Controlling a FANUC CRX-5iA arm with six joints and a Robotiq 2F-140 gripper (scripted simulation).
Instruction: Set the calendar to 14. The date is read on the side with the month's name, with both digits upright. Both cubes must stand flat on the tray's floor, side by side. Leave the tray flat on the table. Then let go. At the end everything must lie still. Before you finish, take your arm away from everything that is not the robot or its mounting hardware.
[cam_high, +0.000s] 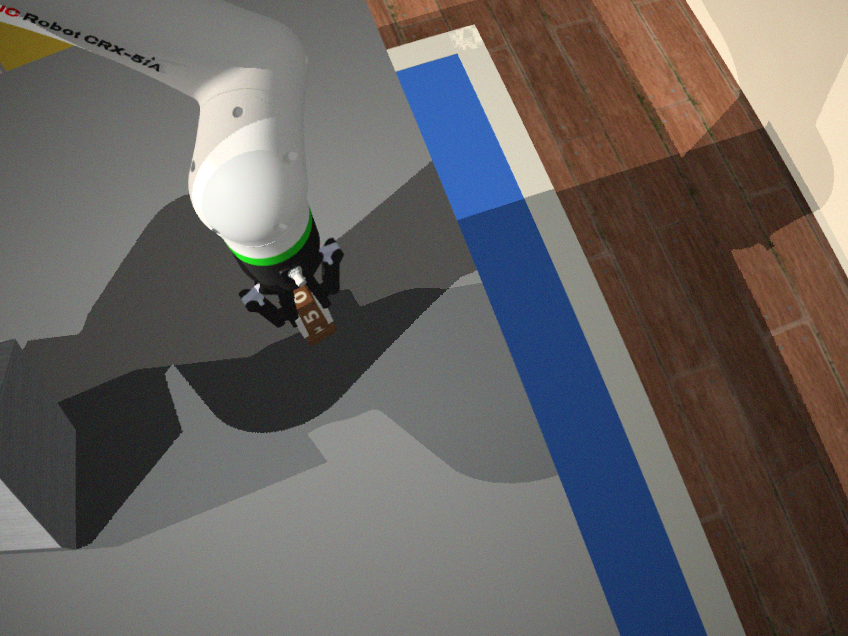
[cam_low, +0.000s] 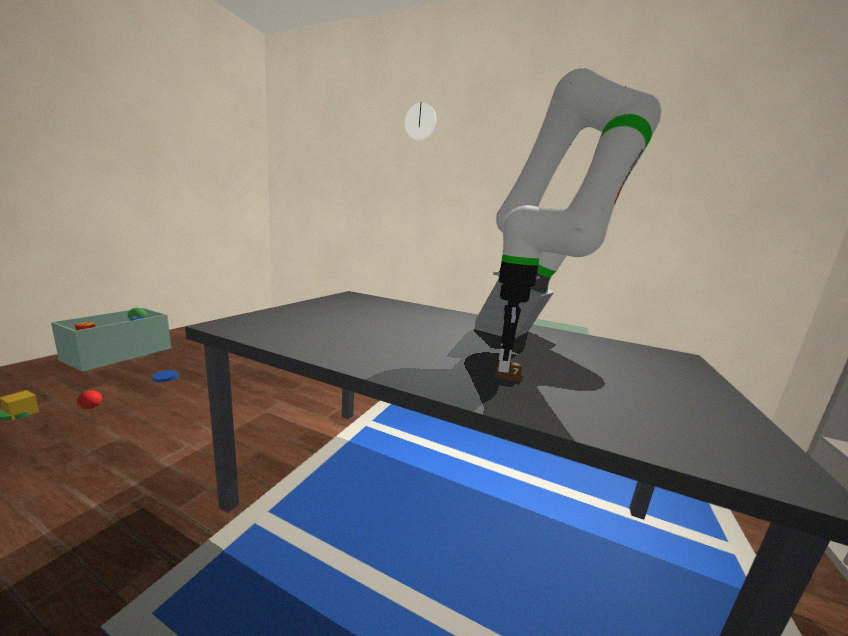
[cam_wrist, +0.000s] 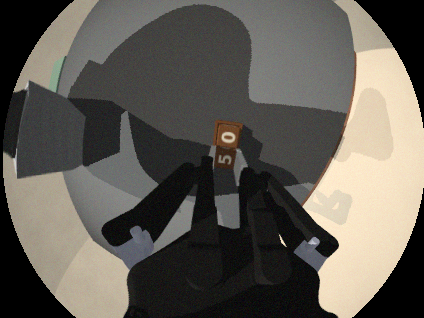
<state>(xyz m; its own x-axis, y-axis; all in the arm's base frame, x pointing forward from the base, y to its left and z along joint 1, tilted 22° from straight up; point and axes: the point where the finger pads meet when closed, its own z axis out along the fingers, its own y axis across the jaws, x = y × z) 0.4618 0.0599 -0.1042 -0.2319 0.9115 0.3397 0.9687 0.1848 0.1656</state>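
My hand is 30 mm above the brown date cube. Round my hand: brown tray 20 mm to the left, 40 mm below.
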